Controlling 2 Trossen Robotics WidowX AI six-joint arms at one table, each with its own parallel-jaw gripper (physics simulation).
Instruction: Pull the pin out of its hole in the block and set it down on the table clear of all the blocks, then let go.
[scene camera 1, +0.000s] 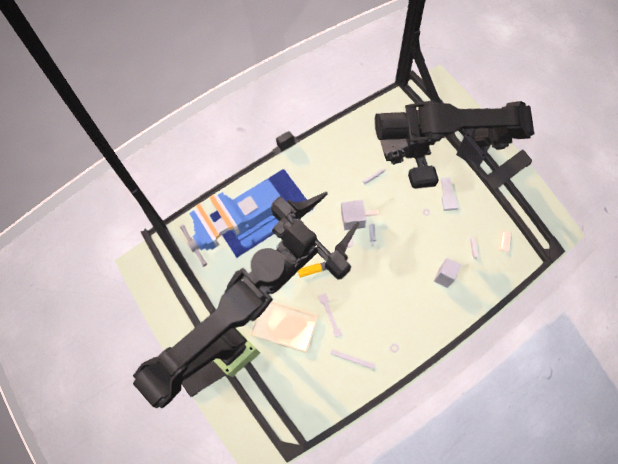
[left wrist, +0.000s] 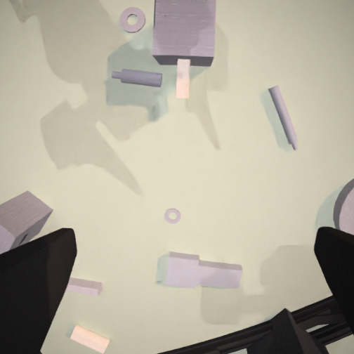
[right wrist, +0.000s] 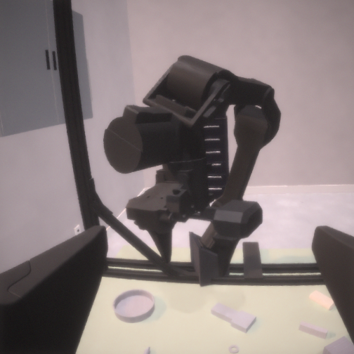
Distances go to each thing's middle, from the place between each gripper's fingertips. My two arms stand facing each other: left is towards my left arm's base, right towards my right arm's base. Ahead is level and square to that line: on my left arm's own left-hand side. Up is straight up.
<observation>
The round dish (right wrist: 134, 305) is 23 cm below my left hand, 18 cm to the left of it and 16 cm behind it.
The round dish lies 420 mm to the left of my right hand, 410 mm below it and 190 mm behind it.
</observation>
